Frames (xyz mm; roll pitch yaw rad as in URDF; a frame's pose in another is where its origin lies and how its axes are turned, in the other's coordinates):
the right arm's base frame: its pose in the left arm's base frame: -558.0 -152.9 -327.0 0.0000 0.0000 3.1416
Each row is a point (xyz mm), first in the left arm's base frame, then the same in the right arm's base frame.
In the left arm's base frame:
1: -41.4 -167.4 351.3
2: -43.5 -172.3 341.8
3: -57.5 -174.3 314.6
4: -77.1 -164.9 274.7
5: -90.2 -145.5 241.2
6: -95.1 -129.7 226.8
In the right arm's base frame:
1: -516.6 14.5 678.3
2: -514.5 19.4 668.8
3: -500.5 21.4 641.6
4: -480.9 12.0 601.7
5: -467.8 -7.4 568.2
6: -462.9 -23.2 553.8

